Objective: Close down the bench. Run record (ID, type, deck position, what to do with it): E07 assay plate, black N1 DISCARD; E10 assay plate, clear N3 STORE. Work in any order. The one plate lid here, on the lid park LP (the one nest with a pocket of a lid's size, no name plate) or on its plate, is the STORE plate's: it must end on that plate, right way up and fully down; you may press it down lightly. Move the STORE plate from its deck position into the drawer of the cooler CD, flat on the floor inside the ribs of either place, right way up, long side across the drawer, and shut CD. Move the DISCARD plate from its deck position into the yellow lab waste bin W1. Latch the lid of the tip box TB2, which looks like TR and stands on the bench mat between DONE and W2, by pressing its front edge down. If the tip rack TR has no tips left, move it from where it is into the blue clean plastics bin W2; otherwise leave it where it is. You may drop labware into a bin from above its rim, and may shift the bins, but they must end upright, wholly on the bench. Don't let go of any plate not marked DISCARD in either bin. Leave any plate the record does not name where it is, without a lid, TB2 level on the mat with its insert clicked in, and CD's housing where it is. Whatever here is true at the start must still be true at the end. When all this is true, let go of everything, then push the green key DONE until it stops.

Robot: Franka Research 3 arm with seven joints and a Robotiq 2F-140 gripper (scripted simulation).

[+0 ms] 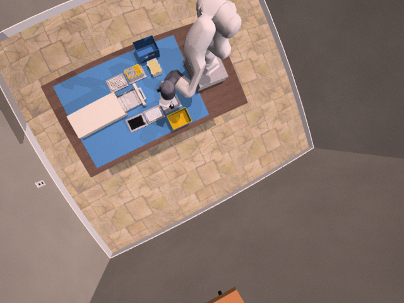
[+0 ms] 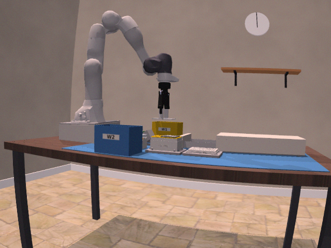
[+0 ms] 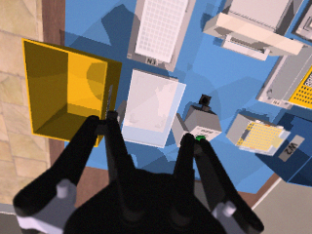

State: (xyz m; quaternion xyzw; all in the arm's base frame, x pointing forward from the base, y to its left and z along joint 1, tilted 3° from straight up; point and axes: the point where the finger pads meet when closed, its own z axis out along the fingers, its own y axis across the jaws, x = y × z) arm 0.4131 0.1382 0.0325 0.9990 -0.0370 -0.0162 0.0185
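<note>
Right now my hand is 160 mm short of the grey nest N3 and 160 mm above it. Round my hand: grey lid park nest 20 mm behind, 160 mm below; green key DONE 80 mm behind, 150 mm to the right, 100 mm below; white plate lid 20 mm below.
</note>
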